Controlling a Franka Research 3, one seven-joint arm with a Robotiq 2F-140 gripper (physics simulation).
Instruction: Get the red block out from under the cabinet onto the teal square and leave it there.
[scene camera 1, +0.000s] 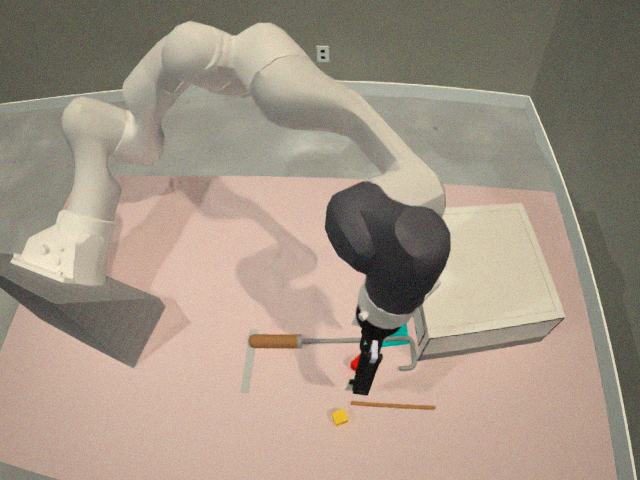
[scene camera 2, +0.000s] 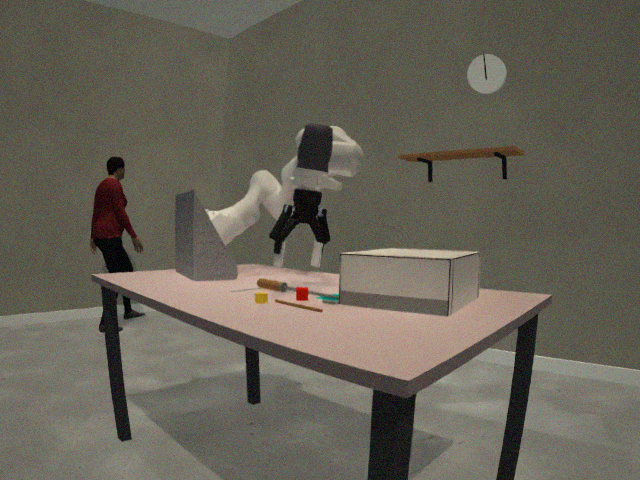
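The red block (scene camera 1: 355, 363) (scene camera 2: 301, 293) sits on the table outside the cabinet (scene camera 1: 491, 268) (scene camera 2: 395, 273), apart from the teal square (scene camera 1: 402, 331) (scene camera 2: 328, 297), on the side toward the yellow block. In scene camera 1 the gripper partly hides the block and the square. My gripper (scene camera 1: 353, 353) (scene camera 2: 297, 260) is wide open and empty, pointing down above the table. Its fingertips are above the red block's height, and in scene camera 1 the block shows between them.
A hook tool with a wooden handle (scene camera 1: 273, 341) (scene camera 2: 271, 284) lies with its rod across the teal square, its bent end near the cabinet's corner. A thin brown stick (scene camera 1: 392, 405) (scene camera 2: 298, 305) and a yellow block (scene camera 1: 339, 417) (scene camera 2: 261, 297) lie nearer the front edge.
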